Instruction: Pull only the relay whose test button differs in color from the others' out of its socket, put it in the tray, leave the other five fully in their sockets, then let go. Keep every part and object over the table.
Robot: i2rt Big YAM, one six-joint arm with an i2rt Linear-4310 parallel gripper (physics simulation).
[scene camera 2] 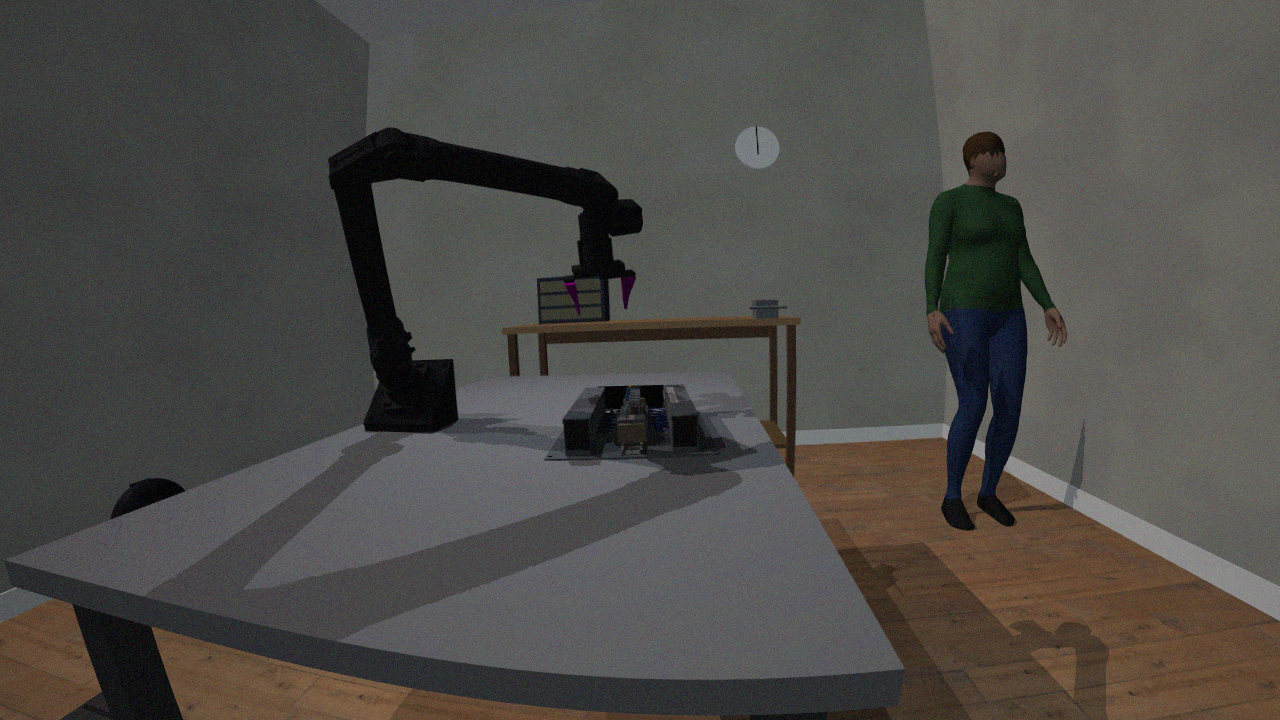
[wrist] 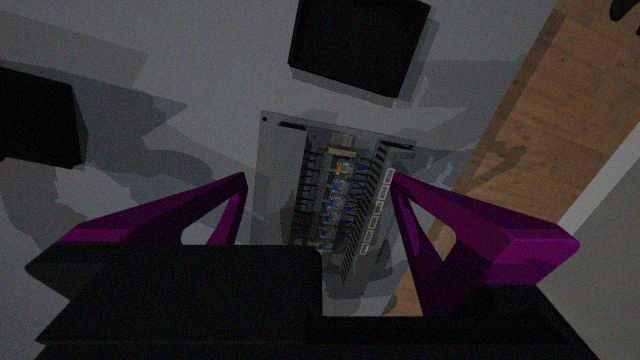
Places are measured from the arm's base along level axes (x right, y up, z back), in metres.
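Pixels of known places: gripper, between the fingertips: (scene camera 2: 602, 312) (wrist: 319, 180); arm's base, origin of its link: (scene camera 2: 407, 389).
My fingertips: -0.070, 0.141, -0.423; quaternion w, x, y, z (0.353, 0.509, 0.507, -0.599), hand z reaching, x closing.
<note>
Ahead of a thing's pixels: the offset from my fingertips to its top centre, as dx, dy, dz. "spot": to the spot under its first point. Level surfaces: height alone.
The relay with the orange test button {+0.034, -0.152, -0.061} (wrist: 339, 169) sits in its socket at the far end of the relay row in the wrist view. Several relays with blue test buttons {+0.090, -0.152, -0.063} (wrist: 331, 203) sit in line behind it, toward the gripper body. The row runs along the middle of a panel (wrist: 278, 165) (scene camera 2: 586, 418), between two wire ducts. The tray {spot: -0.136, -0.218, -0.046} (wrist: 357, 45) is black, looks empty, and lies beyond the panel's far end in the wrist view. My gripper (scene camera 2: 601, 309) (wrist: 319, 180) is open and empty, pointing down, high above the panel. The relays are too small to tell apart in the scene view.
The arm's black base (scene camera 2: 414, 398) stands on the table {dy -0.221} (scene camera 2: 501, 573) left of the panel. White labels {spot: +0.101, -0.158, -0.139} (wrist: 376, 215) line the right duct. The table's right edge drops to the wooden floor (wrist: 565, 100). A person (scene camera 2: 980, 259) stands right of the table. A wooden bench (scene camera 2: 662, 325) stands behind.
</note>
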